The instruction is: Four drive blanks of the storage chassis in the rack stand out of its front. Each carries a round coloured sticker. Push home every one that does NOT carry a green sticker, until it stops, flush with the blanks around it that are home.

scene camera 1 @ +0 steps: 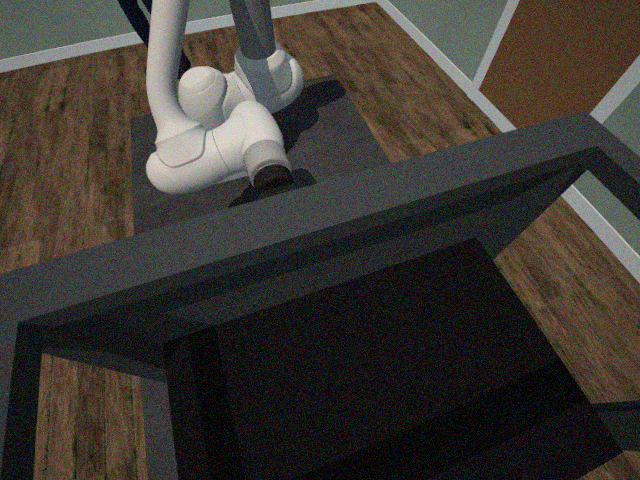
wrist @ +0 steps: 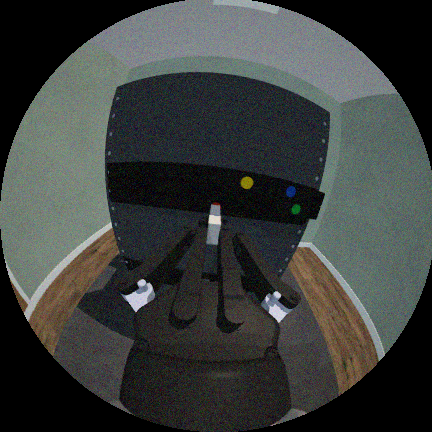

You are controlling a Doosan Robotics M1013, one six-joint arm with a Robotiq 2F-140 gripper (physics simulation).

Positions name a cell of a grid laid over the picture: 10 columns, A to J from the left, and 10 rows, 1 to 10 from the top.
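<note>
Rack (scene camera 1: F7), I see it. Rack visible too, wrist view (wrist: E4).
</note>
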